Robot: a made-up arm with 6 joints.
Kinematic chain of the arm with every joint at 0, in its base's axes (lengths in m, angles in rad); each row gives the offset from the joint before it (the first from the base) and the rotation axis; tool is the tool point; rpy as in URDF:
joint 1: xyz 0 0 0.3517 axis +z
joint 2: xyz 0 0 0 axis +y
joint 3: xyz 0.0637 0 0.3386 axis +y
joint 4: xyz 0.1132 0 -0.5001 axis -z
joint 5: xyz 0 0 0 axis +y
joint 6: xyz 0.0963 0 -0.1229 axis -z
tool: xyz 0 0 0 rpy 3.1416 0 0
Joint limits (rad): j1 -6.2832..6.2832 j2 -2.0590..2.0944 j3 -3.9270..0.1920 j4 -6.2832..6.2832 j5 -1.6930..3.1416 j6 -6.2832..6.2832
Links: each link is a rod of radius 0.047 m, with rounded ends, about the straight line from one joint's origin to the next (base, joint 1, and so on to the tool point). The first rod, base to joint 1, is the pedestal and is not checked.
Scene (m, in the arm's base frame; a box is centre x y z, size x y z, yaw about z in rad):
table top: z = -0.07
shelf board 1: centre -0.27 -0.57 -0 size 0.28 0.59 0.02 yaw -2.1
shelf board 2: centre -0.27 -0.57 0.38 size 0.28 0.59 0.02 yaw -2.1
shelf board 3: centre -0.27 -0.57 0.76 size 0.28 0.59 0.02 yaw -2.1
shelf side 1: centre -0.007 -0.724 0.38 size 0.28 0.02 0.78 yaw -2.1
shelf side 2: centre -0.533 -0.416 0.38 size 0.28 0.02 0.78 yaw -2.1
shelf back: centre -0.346 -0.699 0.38 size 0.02 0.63 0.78 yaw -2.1
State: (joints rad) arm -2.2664 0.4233 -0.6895 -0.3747 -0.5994 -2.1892
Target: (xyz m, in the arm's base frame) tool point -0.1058 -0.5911 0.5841
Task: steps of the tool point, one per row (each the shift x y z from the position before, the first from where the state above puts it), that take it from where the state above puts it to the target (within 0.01 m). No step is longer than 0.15 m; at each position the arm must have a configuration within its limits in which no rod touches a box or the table.
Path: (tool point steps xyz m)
1: 0.0562 0.0696 0.0757
2: 0.0593 0.0889 0.0478
3: 0.0590 0.1006 0.0171
4: 0.0324 -0.0876 0.0821
5: 0.0611 -0.0571 0.0929
6: 0.0768 -0.0202 0.0960
7: -0.0522 -0.1037 0.0121
8: -0.0660 -0.0984 -0.0121

